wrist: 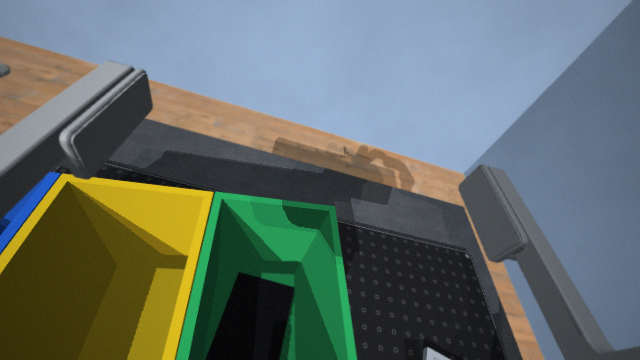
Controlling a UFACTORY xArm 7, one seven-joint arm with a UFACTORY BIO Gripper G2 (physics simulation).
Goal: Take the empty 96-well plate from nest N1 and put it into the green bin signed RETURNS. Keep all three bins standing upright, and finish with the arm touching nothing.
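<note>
The black 96-well plate lies inside the green bin, with its lower part cut off by the bottom edge of the view. It looks tilted, and its wells do not show. My gripper is wide open and empty, above the bins and apart from the plate. Its left finger shows over the back corner of the yellow bin, its right finger right of the green bin. The green bin looks upright; its RETURNS sign does not show. Nest N1 cannot be made out.
The yellow bin stands directly left of the green one, and part of a blue bin shows at the left edge. A black perforated board extends right of the green bin. A light grey part shows at the bottom right.
</note>
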